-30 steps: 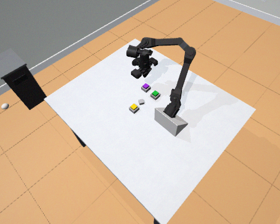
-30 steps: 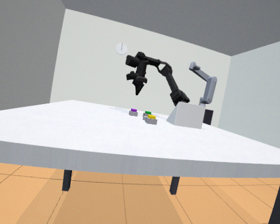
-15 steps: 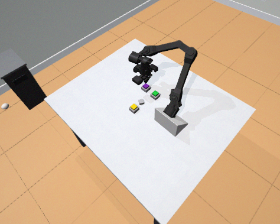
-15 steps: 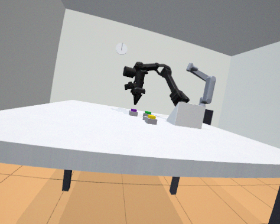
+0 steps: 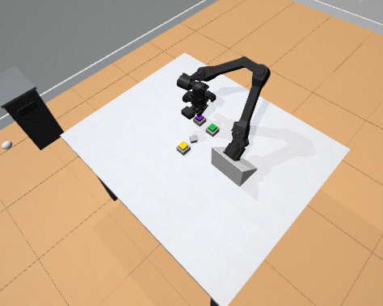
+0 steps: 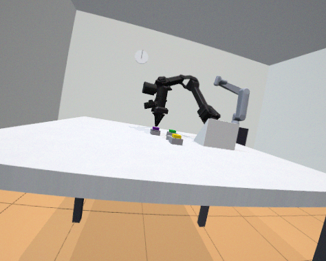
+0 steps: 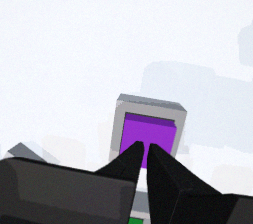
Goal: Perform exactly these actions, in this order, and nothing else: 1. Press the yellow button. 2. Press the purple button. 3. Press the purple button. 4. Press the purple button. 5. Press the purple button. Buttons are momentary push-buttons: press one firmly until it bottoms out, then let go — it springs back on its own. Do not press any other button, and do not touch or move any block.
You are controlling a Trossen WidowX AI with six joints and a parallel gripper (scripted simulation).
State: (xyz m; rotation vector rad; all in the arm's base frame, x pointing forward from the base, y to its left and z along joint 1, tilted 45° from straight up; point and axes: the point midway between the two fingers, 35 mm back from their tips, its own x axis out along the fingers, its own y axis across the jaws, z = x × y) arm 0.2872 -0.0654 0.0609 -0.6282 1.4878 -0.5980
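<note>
Right now the green button is 9 cm behind my gripper tip and 1 cm below it. Also, from my gripper tip: small grey block: 10 cm to the left, 6 cm behind, 3 cm below; then purple button: 1 cm below; then yellow button: 18 cm to the left, 7 cm behind, 1 cm below.
</note>
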